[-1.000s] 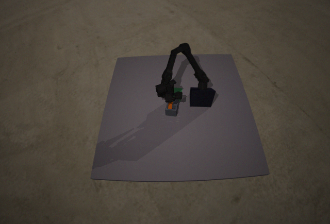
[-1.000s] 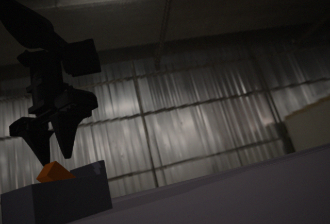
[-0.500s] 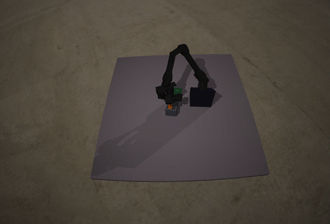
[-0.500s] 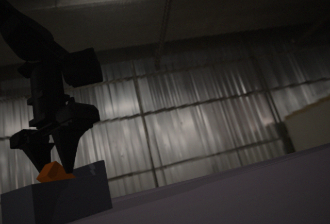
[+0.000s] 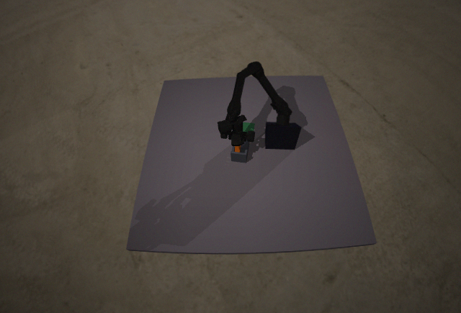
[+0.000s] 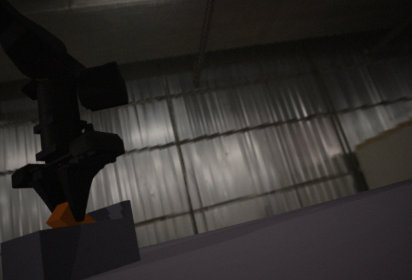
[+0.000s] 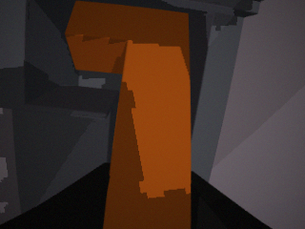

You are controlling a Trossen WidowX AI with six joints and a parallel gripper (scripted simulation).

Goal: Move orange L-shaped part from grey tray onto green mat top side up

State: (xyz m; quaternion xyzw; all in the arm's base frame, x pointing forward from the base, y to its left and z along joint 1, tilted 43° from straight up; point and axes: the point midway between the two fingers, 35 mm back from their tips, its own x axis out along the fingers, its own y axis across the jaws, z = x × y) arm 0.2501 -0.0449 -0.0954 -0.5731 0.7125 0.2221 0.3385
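Right now the orange L-shaped part is 4 cm to the left of my gripper tip, 3 cm below it and 1 cm behind it. Round my gripper tip: green mat: 14 cm to the right, 8 cm below, 5 cm behind.
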